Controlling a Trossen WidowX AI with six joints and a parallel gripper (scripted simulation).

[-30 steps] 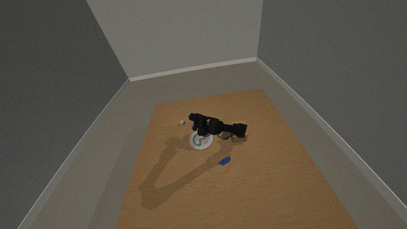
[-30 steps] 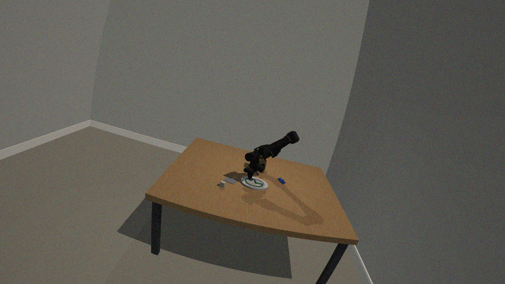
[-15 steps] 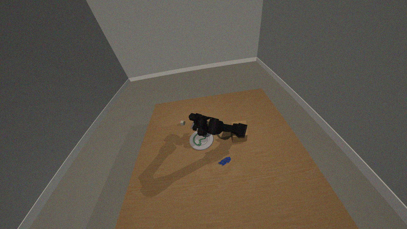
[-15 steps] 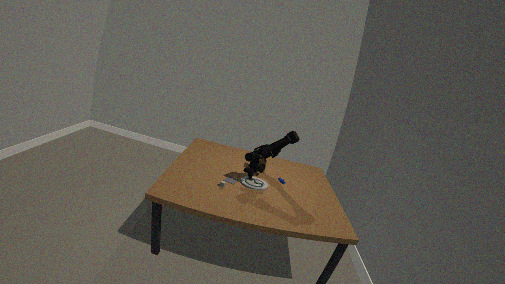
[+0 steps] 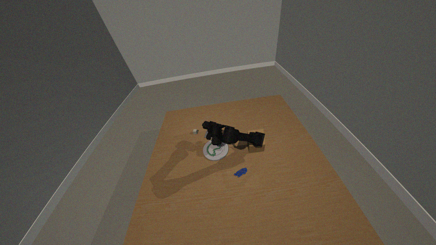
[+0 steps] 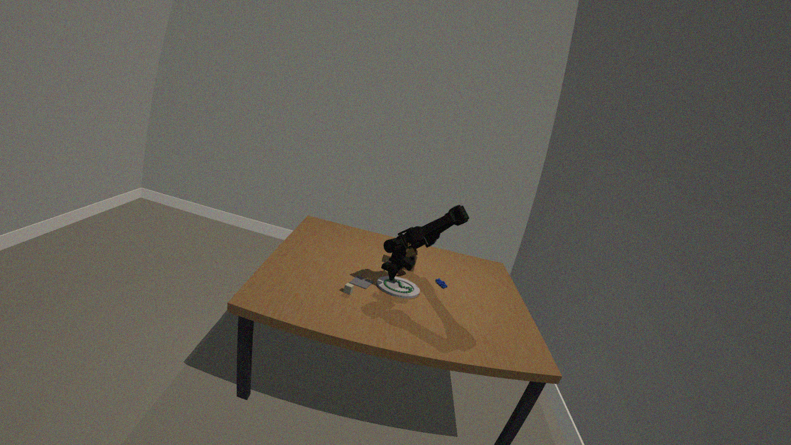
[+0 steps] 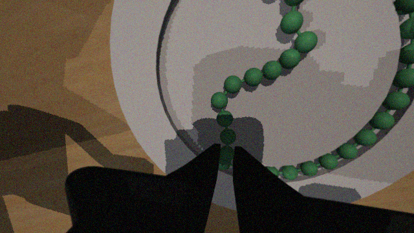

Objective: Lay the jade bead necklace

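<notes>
Now: the round bead board 40 mm to the left of my gripper tip, 40 mm ahead of it and 10 mm below it. Also, from my gripper tip: pale block: 220 mm ahead, 160 mm to the right; flat grey plate: 130 mm to the right, 80 mm ahead, 10 mm below.
</notes>
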